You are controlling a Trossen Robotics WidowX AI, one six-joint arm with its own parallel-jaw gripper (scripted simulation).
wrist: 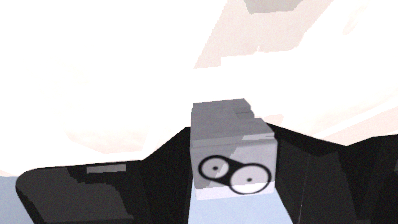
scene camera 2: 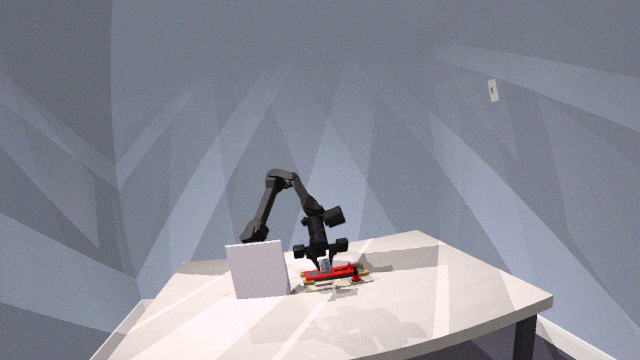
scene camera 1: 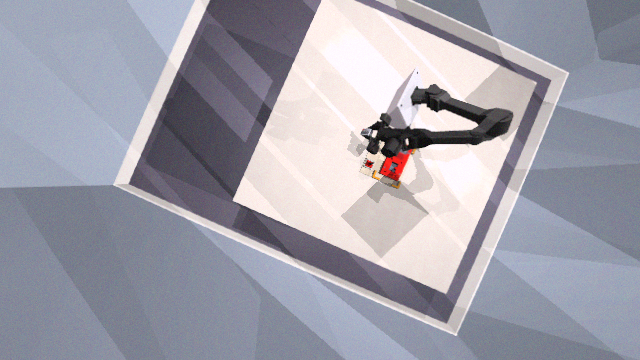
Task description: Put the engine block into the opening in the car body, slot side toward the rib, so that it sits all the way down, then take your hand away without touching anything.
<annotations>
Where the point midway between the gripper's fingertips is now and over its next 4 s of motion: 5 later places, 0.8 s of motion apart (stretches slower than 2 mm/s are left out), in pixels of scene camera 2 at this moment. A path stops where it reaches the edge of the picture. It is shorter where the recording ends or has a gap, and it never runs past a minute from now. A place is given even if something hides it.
My gripper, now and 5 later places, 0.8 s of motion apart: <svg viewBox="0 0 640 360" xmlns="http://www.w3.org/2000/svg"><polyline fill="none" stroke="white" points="325,269 326,282 328,291 327,289 326,281 324,283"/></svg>
</annotations>
